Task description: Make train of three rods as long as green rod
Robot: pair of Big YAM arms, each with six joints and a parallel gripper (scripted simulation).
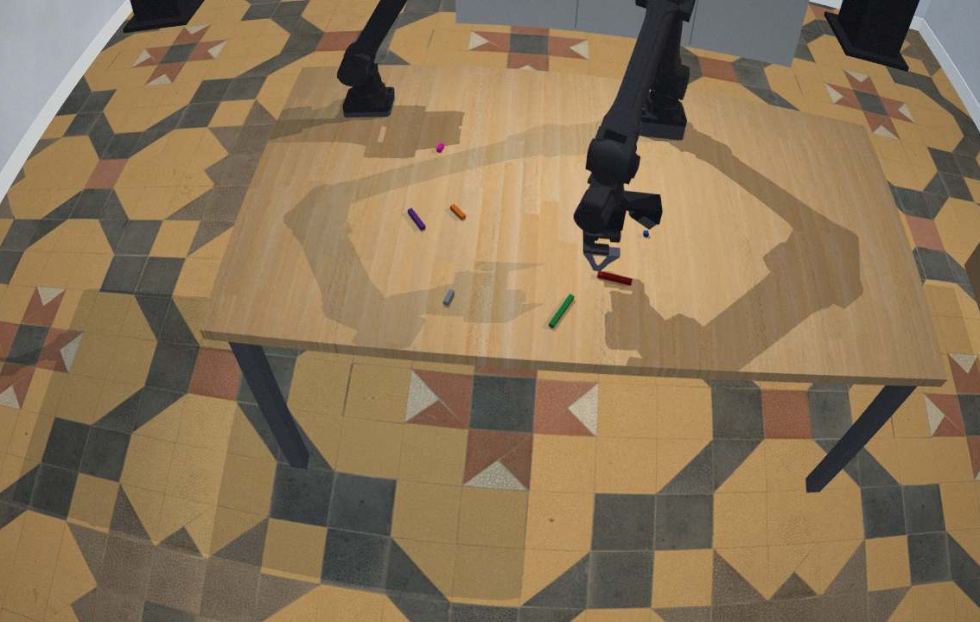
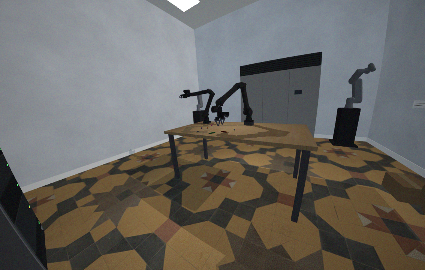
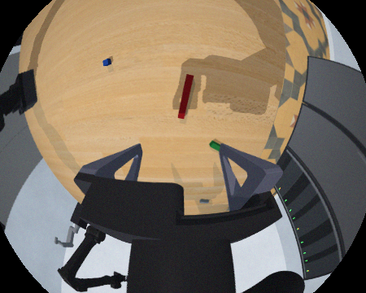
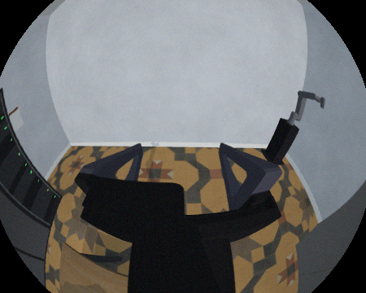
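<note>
The blue rod lies 12 cm to the left of my left hand, 12 cm behind it and 8 cm below it. From my left hand the other things lie so: green rod (9 cm ahead, 8 cm below, 6 cm to the right); grey rod (27 cm to the right, 8 cm below, 8 cm ahead); red rod (8 cm below, 5 cm to the left, 1 cm ahead).
</note>
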